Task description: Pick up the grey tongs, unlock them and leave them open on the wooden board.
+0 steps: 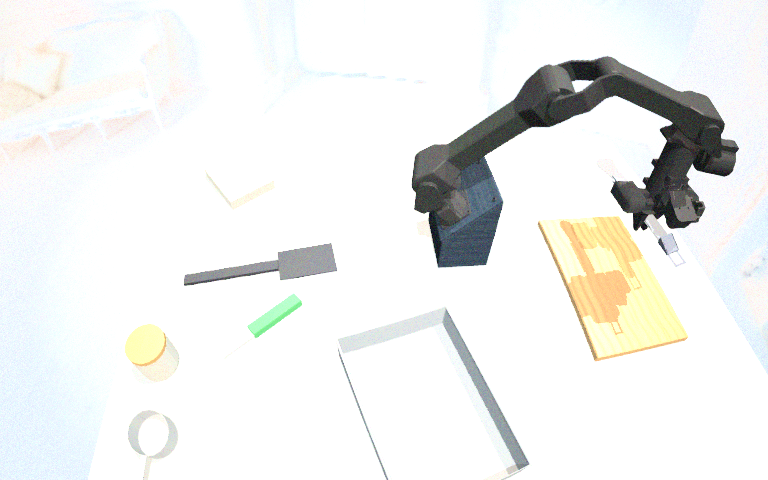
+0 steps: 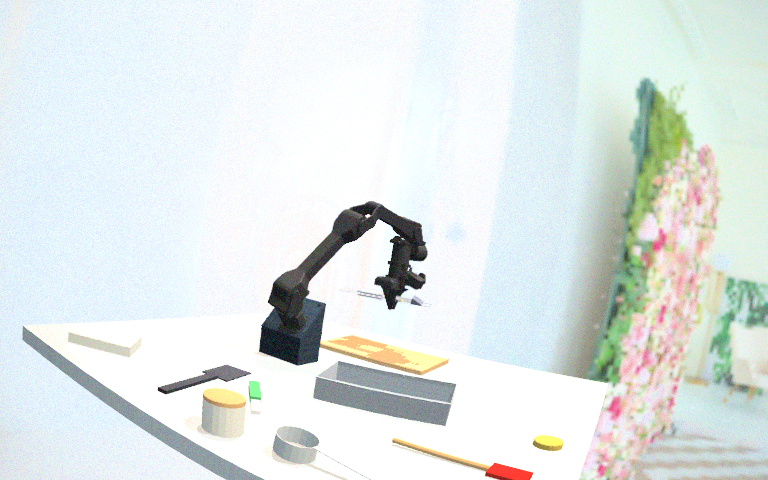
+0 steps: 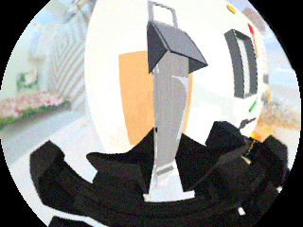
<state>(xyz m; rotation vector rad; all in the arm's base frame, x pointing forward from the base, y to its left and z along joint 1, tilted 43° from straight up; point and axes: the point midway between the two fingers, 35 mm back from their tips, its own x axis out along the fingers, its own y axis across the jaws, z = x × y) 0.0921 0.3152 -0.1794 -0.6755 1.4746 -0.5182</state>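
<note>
The wooden board lies 150 mm below my gripper tip. The rest, counted from my gripper tip: dark spatula: 710 mm to the right, 150 mm below, 50 mm behind; then grey roasting tin: 420 mm to the right, 260 mm ahead, 130 mm below; then yellow disc: 660 mm ahead, 420 mm to the right, 140 mm below.
</note>
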